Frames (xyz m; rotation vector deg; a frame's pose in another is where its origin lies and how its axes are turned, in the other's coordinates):
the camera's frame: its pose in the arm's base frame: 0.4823 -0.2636 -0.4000 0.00 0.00 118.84
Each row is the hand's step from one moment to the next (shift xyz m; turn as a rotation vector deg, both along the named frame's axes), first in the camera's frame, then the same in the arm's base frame.
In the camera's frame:
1: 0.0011 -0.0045 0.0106 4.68 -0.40 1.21
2: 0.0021 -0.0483 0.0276 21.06 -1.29 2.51
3: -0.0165 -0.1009 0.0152 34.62 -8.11 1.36
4: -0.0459 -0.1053 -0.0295 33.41 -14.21 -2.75
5: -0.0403 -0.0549 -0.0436 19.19 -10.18 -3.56
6: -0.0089 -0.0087 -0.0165 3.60 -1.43 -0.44
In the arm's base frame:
1: 0.0034 0.0031 0.0106 -1.91 4.29 1.21
2: 0.0413 0.0251 0.0276 -9.03 19.07 2.51
3: 0.0963 0.0342 0.0152 -9.60 34.24 1.36
4: 0.1144 0.0106 -0.0295 -3.67 36.12 -2.75
5: 0.0675 -0.0088 -0.0436 -0.34 21.72 -3.56
6: 0.0119 -0.0036 -0.0165 -0.48 3.84 -0.44

